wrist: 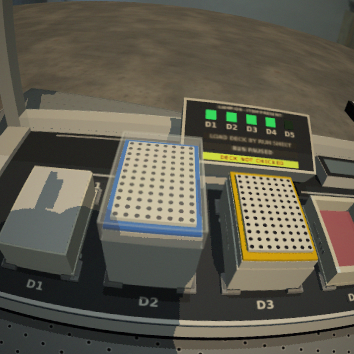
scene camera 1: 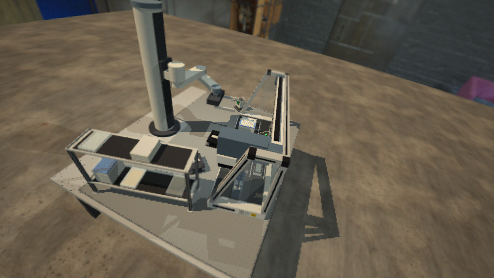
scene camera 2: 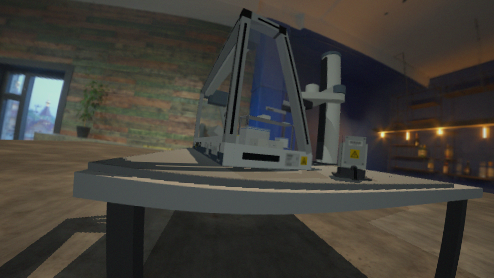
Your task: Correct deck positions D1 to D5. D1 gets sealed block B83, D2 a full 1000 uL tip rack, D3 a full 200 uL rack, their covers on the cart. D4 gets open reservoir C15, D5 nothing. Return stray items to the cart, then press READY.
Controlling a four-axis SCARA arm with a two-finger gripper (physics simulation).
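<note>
In the wrist view a pale block (wrist: 47,215) sits on D1, its marking unreadable. On D2 a blue-edged tip rack (wrist: 155,182) (scene camera 1: 248,122) has a clear cover over it. On D3 a yellow-edged tip rack (wrist: 274,212) stands uncovered, with tips in rows. At the right edge, an open reservoir (wrist: 340,237) with red content is partly cut off. My gripper (scene camera 1: 234,103) (scene camera 2: 276,109) is open and empty, raised beside the deck; its fingers do not show in the wrist view. The cart (scene camera 1: 190,187) has two shelves with several items.
The status panel (wrist: 248,137) shows D1 to D4 lit, D5 dark and DECK NOT CHECKED. The deck's frame (scene camera 1: 287,115) (scene camera 2: 236,80) rises around it. A small box (scene camera 2: 354,152) with a yellow label stands near the table edge. A dark grey housing (scene camera 1: 242,140) spans the deck.
</note>
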